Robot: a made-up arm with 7 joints. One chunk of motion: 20 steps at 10 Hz.
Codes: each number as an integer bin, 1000 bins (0 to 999) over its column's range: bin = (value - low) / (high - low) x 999, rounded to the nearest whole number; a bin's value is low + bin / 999 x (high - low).
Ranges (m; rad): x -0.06..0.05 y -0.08..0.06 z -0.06..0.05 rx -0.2..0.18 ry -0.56..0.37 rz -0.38..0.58
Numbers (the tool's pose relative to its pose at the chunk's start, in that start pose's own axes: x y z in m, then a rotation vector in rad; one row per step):
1: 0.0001 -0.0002 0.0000 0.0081 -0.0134 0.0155
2: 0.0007 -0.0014 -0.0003 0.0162 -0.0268 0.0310
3: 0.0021 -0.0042 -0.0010 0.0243 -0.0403 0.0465
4: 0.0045 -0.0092 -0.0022 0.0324 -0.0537 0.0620
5: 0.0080 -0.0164 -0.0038 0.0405 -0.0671 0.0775
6: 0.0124 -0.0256 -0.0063 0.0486 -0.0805 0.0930
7: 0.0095 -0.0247 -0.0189 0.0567 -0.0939 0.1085
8: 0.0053 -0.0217 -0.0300 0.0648 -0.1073 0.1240
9: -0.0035 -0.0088 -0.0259 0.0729 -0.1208 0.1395
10: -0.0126 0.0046 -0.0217 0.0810 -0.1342 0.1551
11: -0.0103 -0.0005 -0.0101 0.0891 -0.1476 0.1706
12: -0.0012 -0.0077 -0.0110 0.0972 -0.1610 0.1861
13: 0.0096 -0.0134 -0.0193 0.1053 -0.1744 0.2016
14: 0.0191 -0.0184 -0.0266 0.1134 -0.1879 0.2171
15: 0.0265 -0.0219 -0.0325 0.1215 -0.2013 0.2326
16: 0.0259 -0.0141 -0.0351 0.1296 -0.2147 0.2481
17: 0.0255 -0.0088 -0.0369 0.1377 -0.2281 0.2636
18: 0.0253 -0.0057 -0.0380 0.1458 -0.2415 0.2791
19: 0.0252 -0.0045 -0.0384 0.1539 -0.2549 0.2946
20: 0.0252 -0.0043 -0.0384 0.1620 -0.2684 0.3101
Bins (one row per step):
1: 546 569 545 547 587 412
2: 551 561 542 568 573 428
3: 564 541 536 590 558 444
4: 586 505 525 611 544 460
5: 618 454 510 632 529 476
6: 658 388 488 654 515 492
7: 631 395 373 675 501 508
8: 593 416 272 696 486 524
9: 513 508 310 717 472 541
10: 430 604 348 739 457 557
11: 451 567 453 760 443 573
12: 534 516 445 781 429 589
13: 632 475 370 803 414 605
14: 718 440 303 824 400 621
15: 786 415 250 845 385 637
16: 780 470 226 867 371 654
17: 776 508 210 888 357 670
18: 775 530 200 909 342 686
19: 774 539 196 930 328 702
20: 774 540 196 952 313 718

